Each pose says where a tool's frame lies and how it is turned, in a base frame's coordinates. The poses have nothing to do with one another.
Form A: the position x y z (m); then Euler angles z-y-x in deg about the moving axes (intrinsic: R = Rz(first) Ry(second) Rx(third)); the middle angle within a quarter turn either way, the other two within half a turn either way.
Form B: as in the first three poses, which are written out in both.
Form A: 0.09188 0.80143 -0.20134 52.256 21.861 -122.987
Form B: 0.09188 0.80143 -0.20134 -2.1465 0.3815 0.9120
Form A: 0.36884 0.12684 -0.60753 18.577 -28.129 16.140
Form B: 0.36884 0.12684 -0.60753 0.2817 -0.4909 0.3242
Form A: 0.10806 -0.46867 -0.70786 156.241 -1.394 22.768
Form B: 0.10806 -0.46867 -0.70786 0.3974 -0.0243 2.7269
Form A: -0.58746 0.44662 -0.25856 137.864 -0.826 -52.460
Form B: -0.58746 0.44662 -0.25856 -0.9156 -0.0144 2.4062
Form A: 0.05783 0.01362 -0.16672 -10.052 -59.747 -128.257
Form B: 0.05783 0.01362 -0.16672 -2.2385 -1.0428 -0.1754
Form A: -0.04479 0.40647 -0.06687 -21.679 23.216 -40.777
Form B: -0.04479 0.40647 -0.06687 -0.7117 0.4052 -0.3784
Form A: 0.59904 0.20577 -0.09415 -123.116 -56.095 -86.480
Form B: 0.59904 0.20577 -0.09415 -1.5094 -0.9790 -2.1488
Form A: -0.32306 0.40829 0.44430 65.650 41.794 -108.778
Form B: -0.32306 0.40829 0.44430 -1.8985 0.7294 1.1458
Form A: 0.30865 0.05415 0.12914 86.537 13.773 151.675
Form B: 0.30865 0.05415 0.12914 2.6472 0.2404 1.5104
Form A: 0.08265 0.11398 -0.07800 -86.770 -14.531 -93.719
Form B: 0.08265 0.11398 -0.07800 -1.6357 -0.2536 -1.5144
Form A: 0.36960 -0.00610 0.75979 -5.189 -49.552 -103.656
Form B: 0.36960 -0.00610 0.75979 -1.8091 -0.8648 -0.0906
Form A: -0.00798 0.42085 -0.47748 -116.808 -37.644 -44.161
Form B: -0.00798 0.42085 -0.47748 -0.7708 -0.6570 -2.0387
